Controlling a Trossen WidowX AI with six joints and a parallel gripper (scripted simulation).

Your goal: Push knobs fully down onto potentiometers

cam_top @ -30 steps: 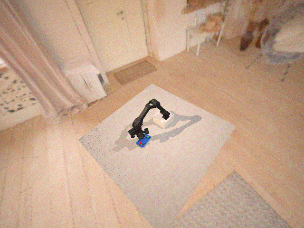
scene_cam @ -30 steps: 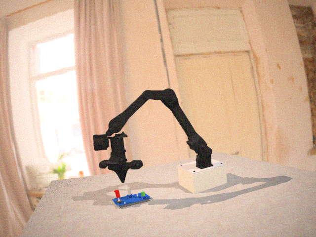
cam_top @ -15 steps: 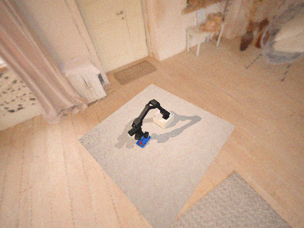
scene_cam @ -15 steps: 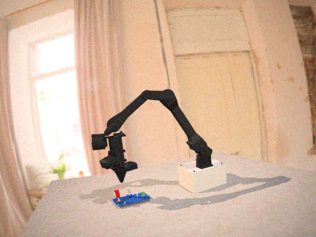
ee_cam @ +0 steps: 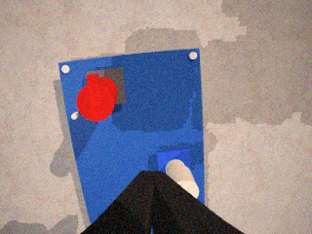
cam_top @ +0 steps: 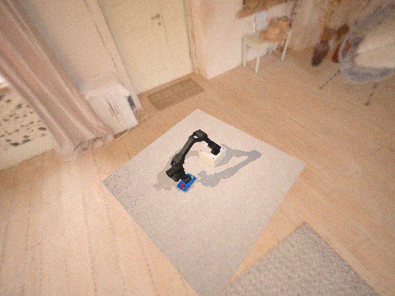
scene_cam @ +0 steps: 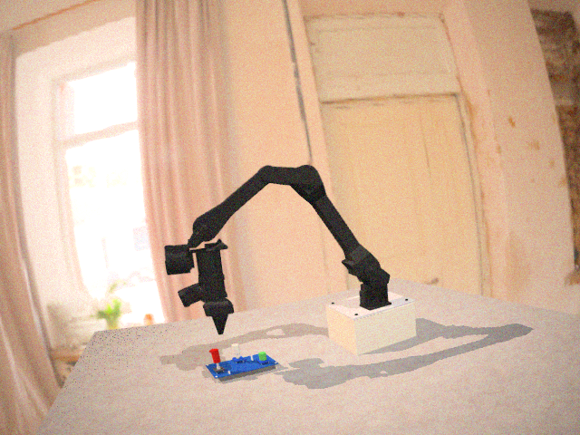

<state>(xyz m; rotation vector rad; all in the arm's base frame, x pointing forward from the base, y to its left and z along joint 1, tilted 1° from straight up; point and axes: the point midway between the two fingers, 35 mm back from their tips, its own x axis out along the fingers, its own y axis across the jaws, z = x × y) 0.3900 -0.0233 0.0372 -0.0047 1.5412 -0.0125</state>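
Now: gripper tip 40 mm above the red knob, 30 mm to the right of it and 30 mm short of it. From my gripper tip the other things lie so: white knob 50 mm below, 30 mm behind, 20 mm to the right.
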